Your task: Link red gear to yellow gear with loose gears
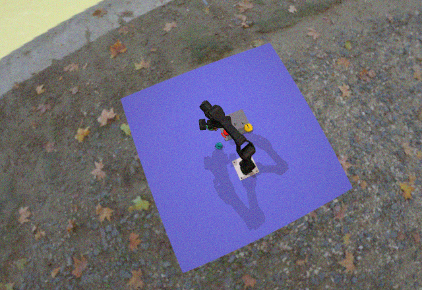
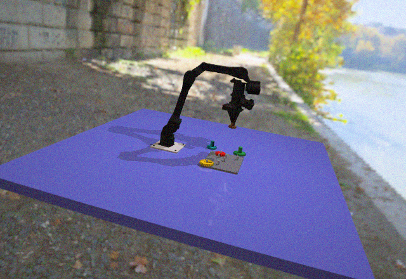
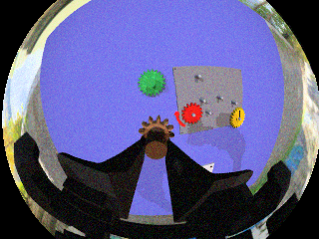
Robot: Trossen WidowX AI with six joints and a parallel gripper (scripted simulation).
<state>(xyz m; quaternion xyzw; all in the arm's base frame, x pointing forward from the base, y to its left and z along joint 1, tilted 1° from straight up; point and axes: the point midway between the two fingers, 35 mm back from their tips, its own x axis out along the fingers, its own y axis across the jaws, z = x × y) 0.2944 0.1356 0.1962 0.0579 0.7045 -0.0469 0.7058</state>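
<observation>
My gripper tip is now 15 cm above the red gear, 8 cm to the left of it and 2 cm past it. The rest, counted from my gripper tip: teal gear 15 cm below, 9 cm behind; green gear 15 cm below, 6 cm ahead, 1 cm to the left; brown gear 1 cm below.
</observation>
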